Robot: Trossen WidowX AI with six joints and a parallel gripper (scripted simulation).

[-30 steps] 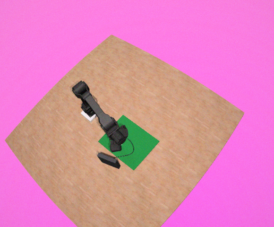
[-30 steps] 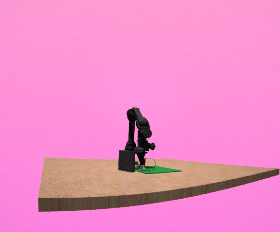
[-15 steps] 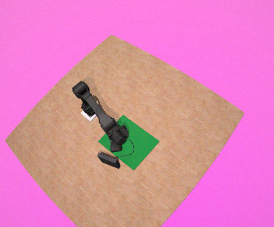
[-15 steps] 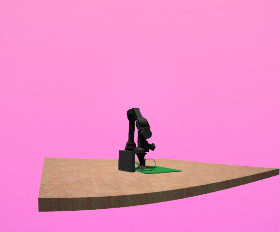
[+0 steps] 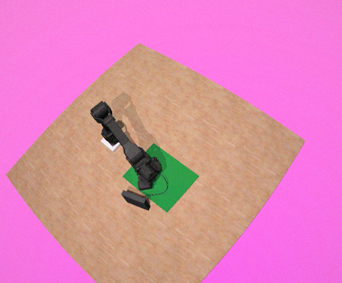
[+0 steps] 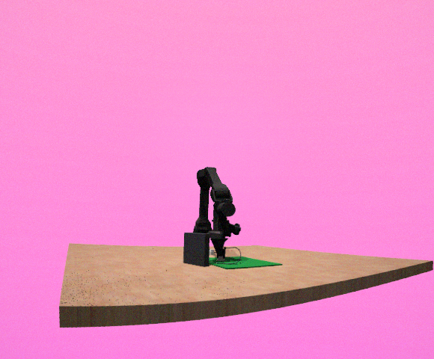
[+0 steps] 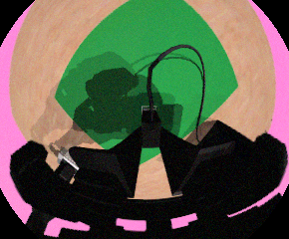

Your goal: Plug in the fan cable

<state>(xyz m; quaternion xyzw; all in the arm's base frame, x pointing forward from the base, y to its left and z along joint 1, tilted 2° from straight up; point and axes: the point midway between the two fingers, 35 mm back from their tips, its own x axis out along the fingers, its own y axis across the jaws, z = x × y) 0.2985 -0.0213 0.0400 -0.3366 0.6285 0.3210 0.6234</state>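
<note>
The dark fan plug lies 1 cm to the left of my gripper tip and 1 cm above it. Also, from my gripper tip: green board: 6 cm to the left, 4 cm below, 3 cm ahead; then black fan: 11 cm to the right, 6 cm ahead, 3 cm above.
</note>
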